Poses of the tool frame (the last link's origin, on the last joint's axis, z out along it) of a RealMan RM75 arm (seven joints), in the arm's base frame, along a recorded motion.
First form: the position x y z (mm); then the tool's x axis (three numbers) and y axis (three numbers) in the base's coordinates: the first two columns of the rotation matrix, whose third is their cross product.
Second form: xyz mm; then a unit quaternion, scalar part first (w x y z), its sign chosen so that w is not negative. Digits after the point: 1 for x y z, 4 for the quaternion.
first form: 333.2, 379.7, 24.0, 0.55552, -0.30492, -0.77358, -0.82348, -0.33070, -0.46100
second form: 333.2, 379.7, 24.0, 0.4444, -0.7617, 0.3703, 0.2917
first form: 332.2, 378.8, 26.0, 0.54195, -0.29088, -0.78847, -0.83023, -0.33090, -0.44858
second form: 332.2, 378.8, 26.0, 0.4445, -0.7572, 0.3701, 0.3034
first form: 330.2, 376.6, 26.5, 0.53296, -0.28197, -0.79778, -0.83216, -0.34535, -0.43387
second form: 330.2, 376.6, 26.5, 0.4384, -0.7578, 0.3676, 0.3137
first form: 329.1, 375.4, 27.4, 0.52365, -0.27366, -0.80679, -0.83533, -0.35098, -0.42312
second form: 329.1, 375.4, 27.4, 0.4360, -0.7561, 0.3667, 0.3221
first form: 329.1, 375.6, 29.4, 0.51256, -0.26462, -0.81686, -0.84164, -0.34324, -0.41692
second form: 329.1, 375.6, 29.4, 0.4389, -0.7507, 0.3684, 0.3286
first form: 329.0, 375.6, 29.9, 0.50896, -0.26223, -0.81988, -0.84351, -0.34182, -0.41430
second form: 329.0, 375.6, 29.9, 0.4393, -0.7493, 0.3689, 0.3308
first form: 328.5, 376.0, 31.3, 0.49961, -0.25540, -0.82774, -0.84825, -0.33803, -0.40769
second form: 328.5, 376.0, 31.3, 0.4405, -0.7455, 0.3701, 0.3365
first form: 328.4, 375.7, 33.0, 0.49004, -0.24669, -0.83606, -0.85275, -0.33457, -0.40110
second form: 328.4, 375.7, 33.0, 0.4419, -0.7414, 0.3707, 0.3429
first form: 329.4, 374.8, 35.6, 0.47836, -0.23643, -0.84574, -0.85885, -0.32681, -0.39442
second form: 329.4, 374.8, 35.6, 0.4450, -0.7356, 0.3722, 0.3497
